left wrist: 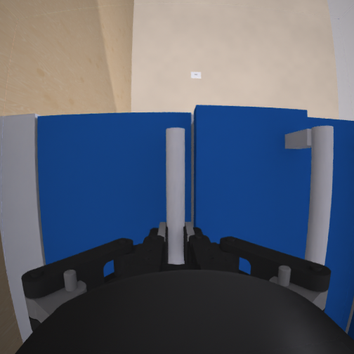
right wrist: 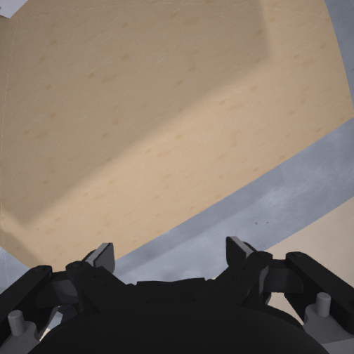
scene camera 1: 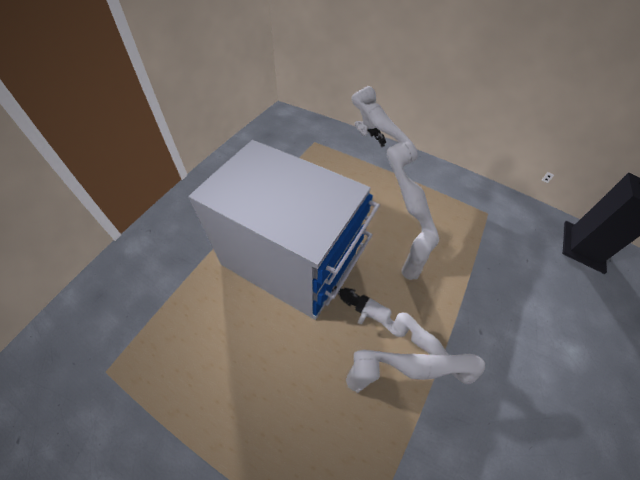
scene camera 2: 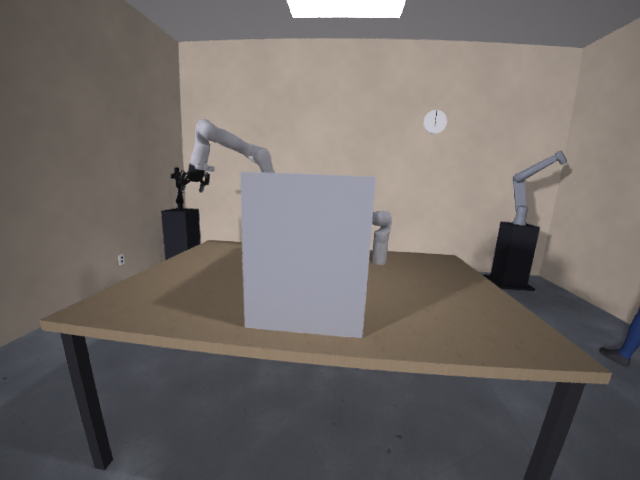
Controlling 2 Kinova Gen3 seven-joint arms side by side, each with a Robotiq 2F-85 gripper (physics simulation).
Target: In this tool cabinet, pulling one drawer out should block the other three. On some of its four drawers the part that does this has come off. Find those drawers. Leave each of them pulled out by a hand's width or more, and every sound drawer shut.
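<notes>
The grey cabinet [scene camera 1: 279,201] [scene camera 2: 307,253] has blue drawer fronts with pale bar handles. My left gripper [scene camera 1: 341,292] [left wrist: 175,233] is shut on the handle [left wrist: 175,175] of the lowest drawer [left wrist: 100,170]. That drawer's front looks flush or nearly flush with the cabinet's frame. The second drawer from the bottom [left wrist: 240,165] juts a little past its neighbours, and its handle [left wrist: 321,185] is free. The top drawer's state is hard to tell. My right gripper [scene camera 1: 383,143] [right wrist: 170,252] is open and empty, high up beyond the cabinet's upper side in scene camera 1.
The cabinet stands on a wooden table [scene camera 1: 258,392] [scene camera 2: 439,310]. It hides the left gripper and the drawer fronts in scene camera 2. A black pedestal [scene camera 1: 602,227] stands on the floor beyond the table. The left arm folds over the table's lower right part in scene camera 1.
</notes>
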